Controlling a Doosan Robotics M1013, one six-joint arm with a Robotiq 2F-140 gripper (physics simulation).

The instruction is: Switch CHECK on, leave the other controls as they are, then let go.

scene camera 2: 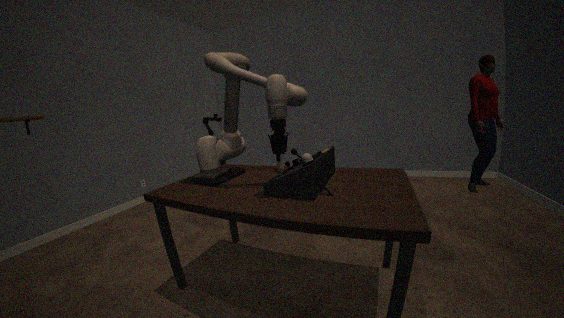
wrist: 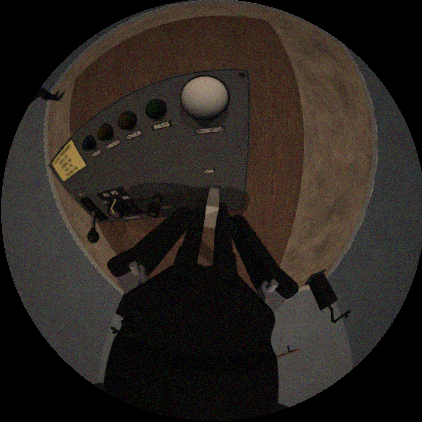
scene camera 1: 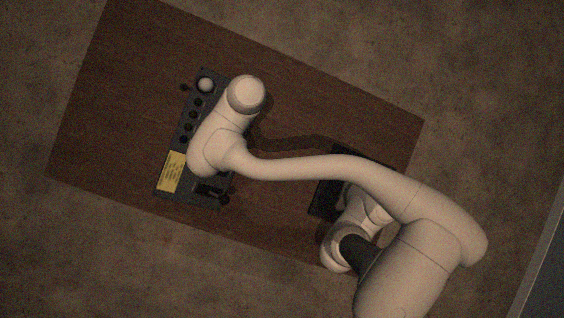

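Pixels of known places: gripper, fingertip midpoint: [scene camera 2: 280, 168] [wrist: 212, 196]; arm's base, link origin: [scene camera 2: 211, 174] [scene camera 1: 357, 195].
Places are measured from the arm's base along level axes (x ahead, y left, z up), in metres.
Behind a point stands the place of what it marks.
The dark grey sloped control panel [scene camera 1: 191, 188] {x 0.700, y 0.159, z 0.102 m} [scene camera 2: 322, 170] {x 0.810, y -0.124, z 0.083 m} [wrist: 165, 155] {x 0.702, y -0.143, z 0.111 m} stands on the table. My gripper [scene camera 2: 279, 166] {x 0.619, y -0.207, z 0.114 m} [wrist: 212, 196] {x 0.619, y -0.207, z 0.114 m} is shut with nothing between its fingers, its pale tips at the panel's low edge, below a small label [wrist: 209, 171] {x 0.659, y -0.208, z 0.093 m}. The arm hides the gripper in scene camera 1. The switch at the tips is hidden, so its position and any contact cannot be told. The CHECK lettering cannot be read. To the left in the wrist view are a small black control [wrist: 154, 204] {x 0.620, y -0.091, z 0.108 m}, a rotary knob [wrist: 116, 206] {x 0.631, y 0.018, z 0.103 m} and a lever with a black ball [wrist: 93, 235] {x 0.576, y 0.140, z 0.135 m}.
A white dome [scene camera 1: 205, 84] {x 0.760, y -0.219, z 0.190 m} [scene camera 2: 306, 157] {x 0.763, y -0.244, z 0.174 m} [wrist: 204, 97] {x 0.748, y -0.222, z 0.188 m}, a row of dark coloured lamps and a yellow note [scene camera 1: 171, 171] {x 0.785, y 0.112, z 0.141 m} [wrist: 69, 160] {x 0.779, y 0.088, z 0.140 m} sit on the panel. The wooden table [scene camera 1: 125, 75] {x 1.089, y -0.172, z -0.015 m} [scene camera 2: 370, 200] {x 1.048, y -0.252, z -0.015 m} also bears the arm's base plate [scene camera 2: 215, 176] {x 0.088, y -0.067, z 0.010 m}. A person in red [scene camera 2: 484, 102] stands beyond the table.
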